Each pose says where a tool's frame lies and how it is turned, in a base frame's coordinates. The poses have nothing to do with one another.
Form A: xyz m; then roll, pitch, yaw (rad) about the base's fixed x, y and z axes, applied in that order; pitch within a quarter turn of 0, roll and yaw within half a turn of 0.
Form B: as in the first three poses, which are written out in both.
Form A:
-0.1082, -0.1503, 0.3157, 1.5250, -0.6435, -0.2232
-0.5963, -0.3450, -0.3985, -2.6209, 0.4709, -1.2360
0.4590, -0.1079, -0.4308, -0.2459, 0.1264, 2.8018
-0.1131, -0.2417, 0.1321, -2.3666, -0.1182, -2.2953
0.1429, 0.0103, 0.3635, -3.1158, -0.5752, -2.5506
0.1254, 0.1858, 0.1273, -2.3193, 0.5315, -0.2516
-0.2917, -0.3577, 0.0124, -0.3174, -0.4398, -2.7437
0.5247, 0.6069, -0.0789, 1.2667, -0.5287, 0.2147
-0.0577, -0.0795, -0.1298, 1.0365, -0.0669, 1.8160
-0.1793, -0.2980, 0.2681, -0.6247, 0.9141, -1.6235
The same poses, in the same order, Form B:
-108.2, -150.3, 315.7, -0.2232, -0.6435, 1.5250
-596.3, -345.0, -398.5, -1.2360, 0.4709, -2.6209
459.0, -107.9, -430.8, 2.8018, 0.1264, -0.2459
-113.1, -241.7, 132.1, -2.2953, -0.1182, -2.3666
142.9, 10.3, 363.5, -2.5506, -0.5752, -3.1158
125.4, 185.8, 127.3, -0.2516, 0.5315, -2.3193
-291.7, -357.7, 12.4, -2.7437, -0.4398, -0.3174
524.7, 606.9, -78.9, 0.2147, -0.5287, 1.2667
-57.7, -79.5, -129.8, 1.8160, -0.0669, 1.0365
-179.3, -298.0, 268.1, -1.6235, 0.9141, -0.6247

